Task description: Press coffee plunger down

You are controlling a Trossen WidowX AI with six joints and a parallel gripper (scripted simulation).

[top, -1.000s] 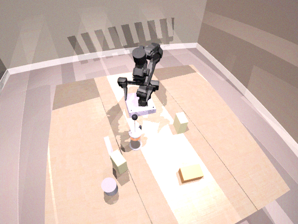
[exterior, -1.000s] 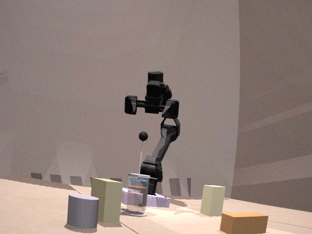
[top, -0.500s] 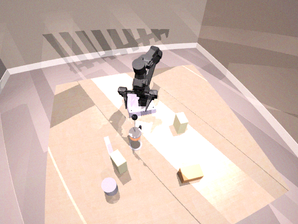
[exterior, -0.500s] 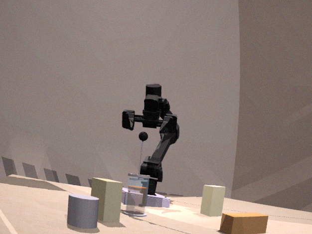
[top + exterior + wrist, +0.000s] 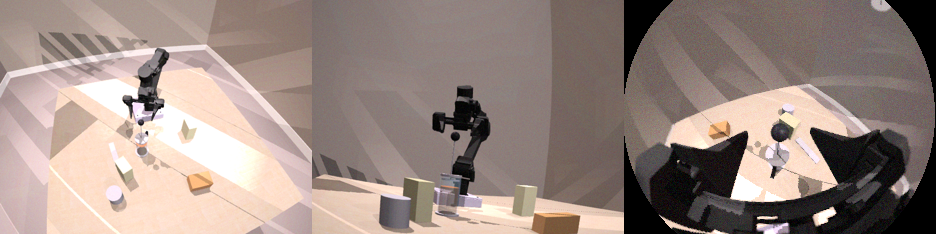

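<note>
My gripper tip is now 1 cm past the coffee press, 1 cm to the right of it and 14 cm above it.
</note>
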